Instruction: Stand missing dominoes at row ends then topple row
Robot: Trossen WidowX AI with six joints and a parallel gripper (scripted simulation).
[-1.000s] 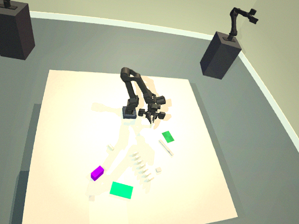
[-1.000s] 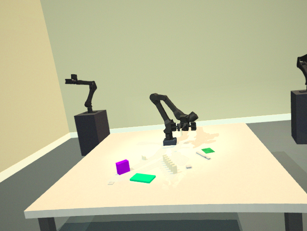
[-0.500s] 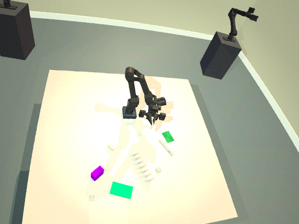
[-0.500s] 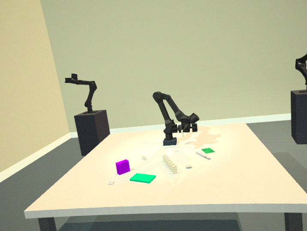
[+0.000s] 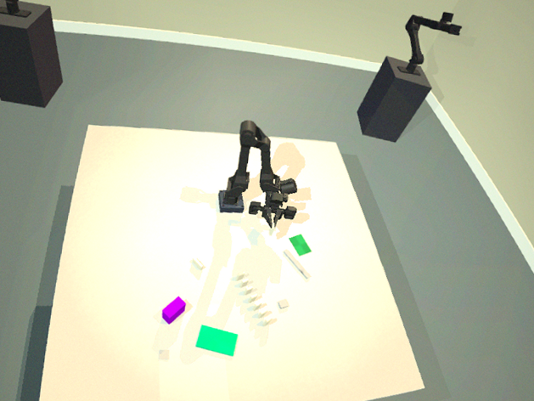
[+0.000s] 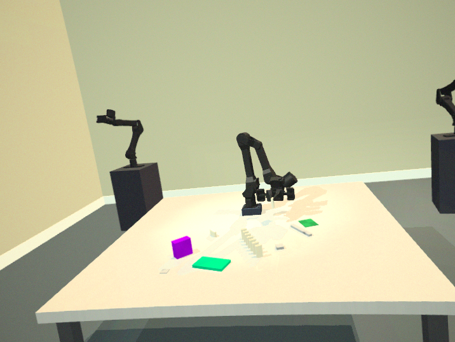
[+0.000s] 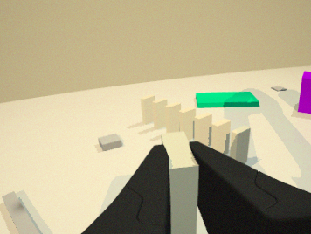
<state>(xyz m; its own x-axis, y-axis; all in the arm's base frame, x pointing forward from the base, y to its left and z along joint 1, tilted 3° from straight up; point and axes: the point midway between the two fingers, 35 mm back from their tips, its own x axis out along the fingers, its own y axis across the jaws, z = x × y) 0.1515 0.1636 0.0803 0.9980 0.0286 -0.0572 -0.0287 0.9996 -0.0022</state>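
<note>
Now: the long bar 13 cm to the left of my gripper tip, 12 cm below it and 7 cm ahead of it. Also, from my gripper tip: small green pad: 15 cm to the left, 12 cm below, 2 cm behind; then flat teal plate: 42 cm ahead, 16 cm to the right, 12 cm below; then purple block: 34 cm ahead, 32 cm to the right, 9 cm below.
</note>
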